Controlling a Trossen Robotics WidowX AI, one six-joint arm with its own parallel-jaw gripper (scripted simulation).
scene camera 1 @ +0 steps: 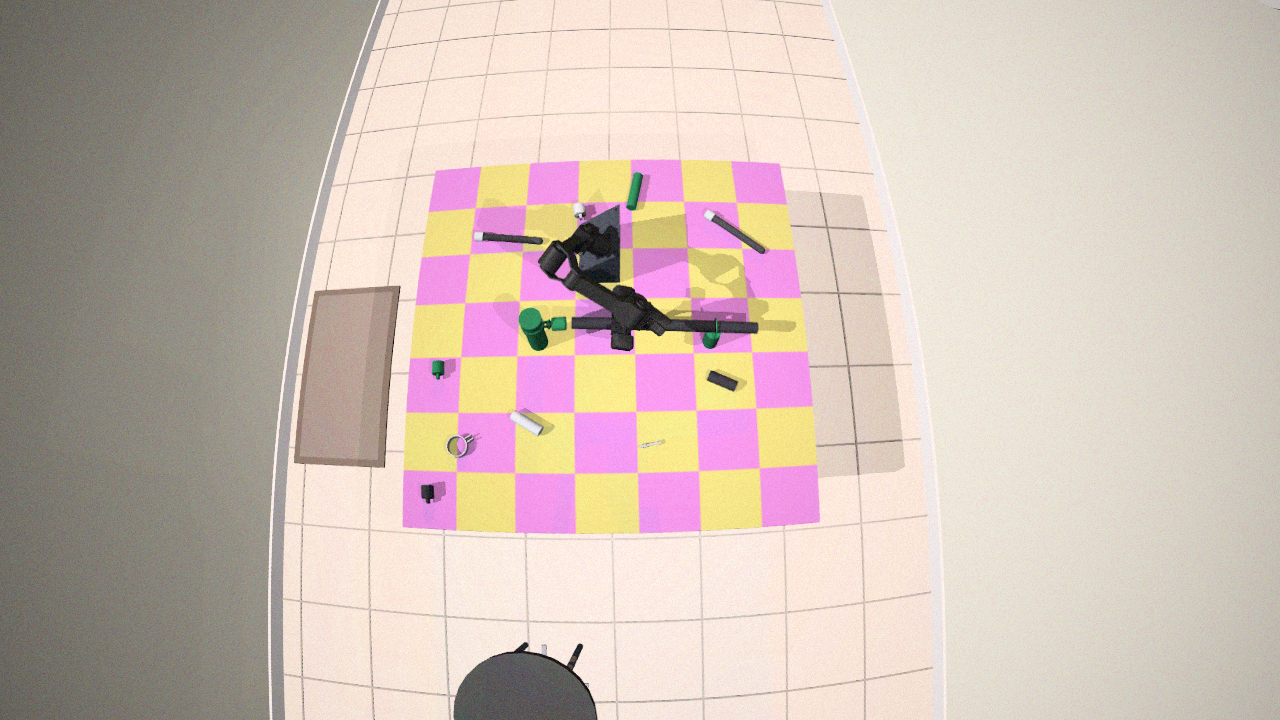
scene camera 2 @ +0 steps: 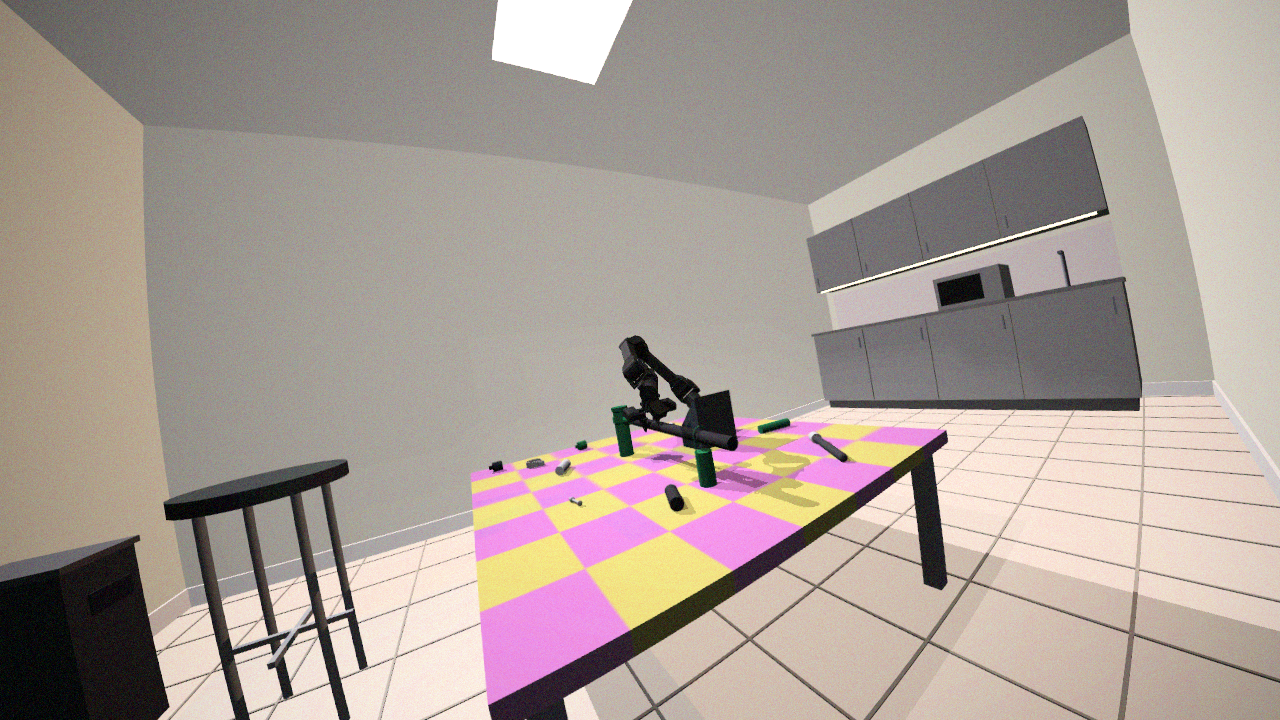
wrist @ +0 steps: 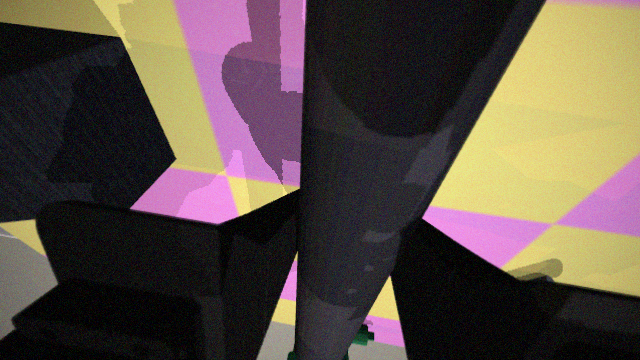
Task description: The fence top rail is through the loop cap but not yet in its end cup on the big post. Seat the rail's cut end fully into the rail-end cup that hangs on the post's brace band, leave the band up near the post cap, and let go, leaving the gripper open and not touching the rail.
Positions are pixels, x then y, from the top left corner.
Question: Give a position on a rail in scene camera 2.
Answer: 722,441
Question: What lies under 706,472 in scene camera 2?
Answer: A post with loop cap.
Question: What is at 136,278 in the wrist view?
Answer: The gripper.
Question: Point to a rail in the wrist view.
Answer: At 388,102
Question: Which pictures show the rail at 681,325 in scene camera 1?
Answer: Scene camera 1, scene camera 2 and the wrist view: all of them.
